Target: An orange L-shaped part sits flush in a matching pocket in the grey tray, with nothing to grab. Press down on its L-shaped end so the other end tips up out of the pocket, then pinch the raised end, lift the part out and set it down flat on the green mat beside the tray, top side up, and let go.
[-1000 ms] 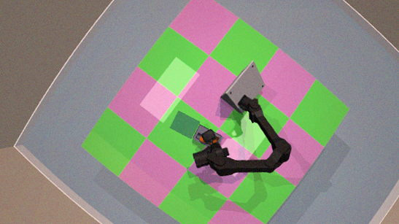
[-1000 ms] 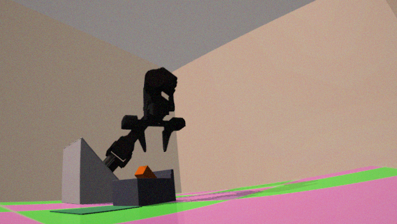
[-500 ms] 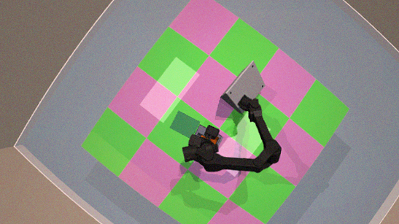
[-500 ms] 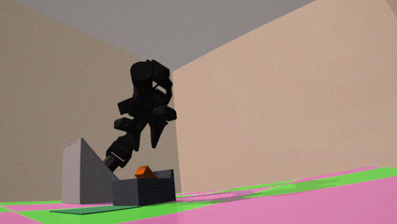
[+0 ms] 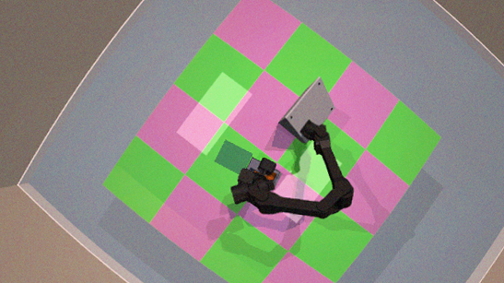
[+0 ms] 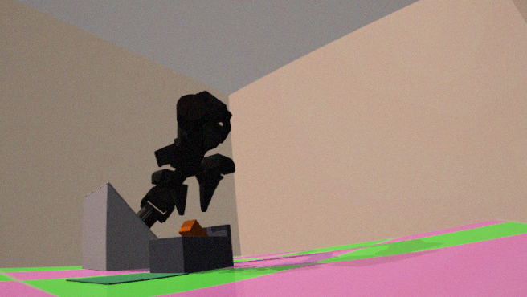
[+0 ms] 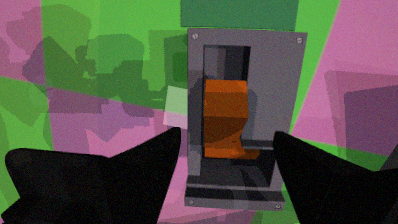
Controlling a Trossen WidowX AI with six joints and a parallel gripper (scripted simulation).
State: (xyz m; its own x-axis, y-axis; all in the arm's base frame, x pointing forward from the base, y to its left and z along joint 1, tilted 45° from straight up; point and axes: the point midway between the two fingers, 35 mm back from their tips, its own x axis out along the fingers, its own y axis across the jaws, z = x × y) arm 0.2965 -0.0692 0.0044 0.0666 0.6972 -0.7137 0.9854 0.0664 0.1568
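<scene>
My gripper tip is now 7 cm above the orange L-shaped part, 3 cm to the right of it and 2 cm past it. The rest, counted from my gripper tip: green mat (14 cm to the right, 13 cm below, 1 cm ahead).
</scene>
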